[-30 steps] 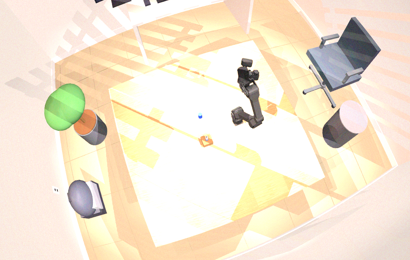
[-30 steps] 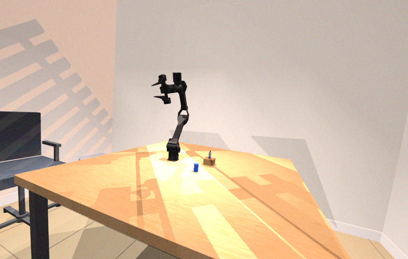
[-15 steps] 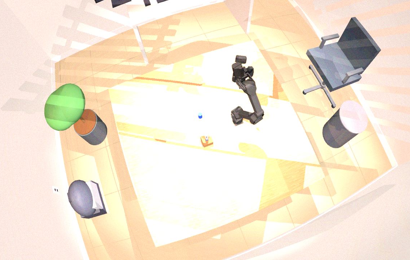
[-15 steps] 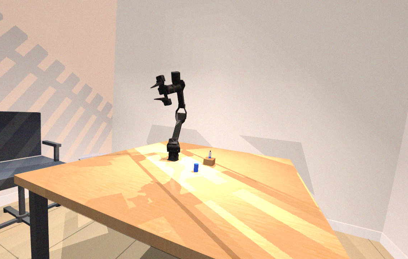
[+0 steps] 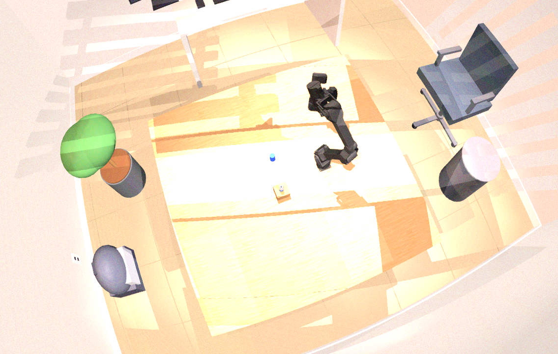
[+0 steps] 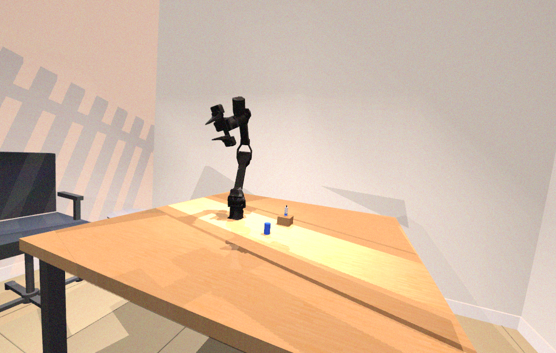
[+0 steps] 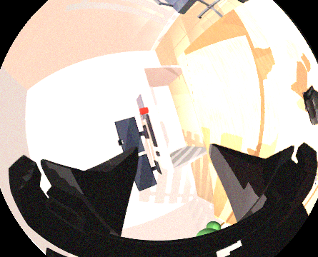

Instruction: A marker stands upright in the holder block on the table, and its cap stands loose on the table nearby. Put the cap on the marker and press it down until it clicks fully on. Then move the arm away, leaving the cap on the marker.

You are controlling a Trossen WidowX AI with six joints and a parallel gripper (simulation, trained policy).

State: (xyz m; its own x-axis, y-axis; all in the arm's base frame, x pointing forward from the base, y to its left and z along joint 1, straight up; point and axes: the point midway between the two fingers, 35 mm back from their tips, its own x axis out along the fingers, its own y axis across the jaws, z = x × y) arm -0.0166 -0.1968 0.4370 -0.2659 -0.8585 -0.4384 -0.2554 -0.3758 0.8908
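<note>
Right now the blue cap is 40 cm below my gripper tip, 26 cm ahead of it and 10 cm to the left of it. Round my gripper tip: wooden holder block 40 cm below, 29 cm to the left, 28 cm ahead.
</note>
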